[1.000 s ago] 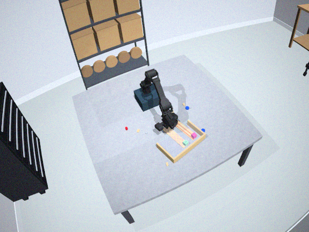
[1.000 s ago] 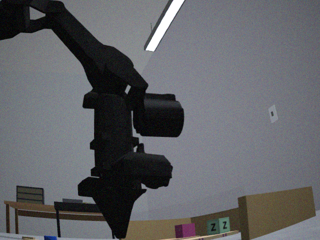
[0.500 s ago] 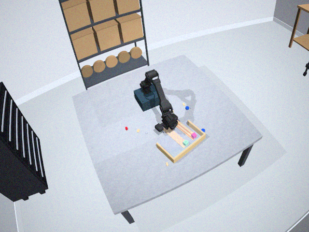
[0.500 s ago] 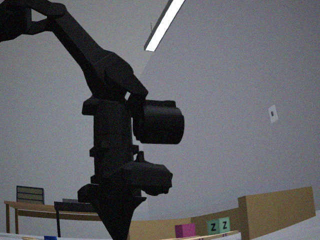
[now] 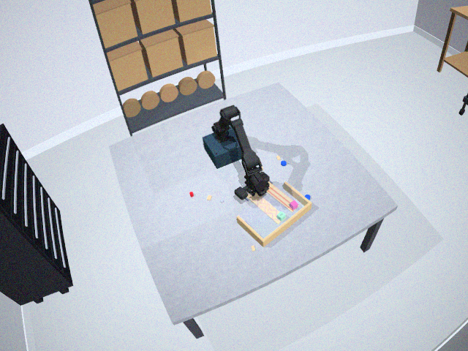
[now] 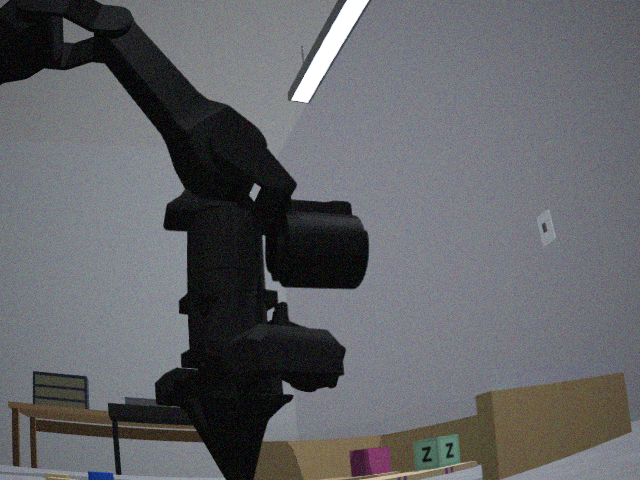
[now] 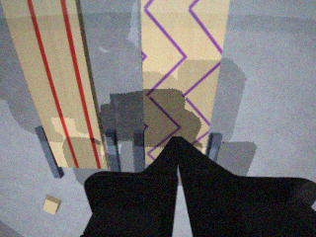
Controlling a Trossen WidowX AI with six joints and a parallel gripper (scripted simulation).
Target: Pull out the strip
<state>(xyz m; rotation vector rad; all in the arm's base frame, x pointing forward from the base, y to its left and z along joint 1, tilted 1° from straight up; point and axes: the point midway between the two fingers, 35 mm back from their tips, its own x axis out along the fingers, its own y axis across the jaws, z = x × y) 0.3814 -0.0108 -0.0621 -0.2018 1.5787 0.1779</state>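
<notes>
Right now the zigzag strip is 90 mm ahead of my gripper tip and 20 mm to the left of it. Round my gripper tip: red piece (160 mm behind, 280 mm to the right, 10 mm above); then tan block (100 mm behind, 200 mm to the right).
</notes>
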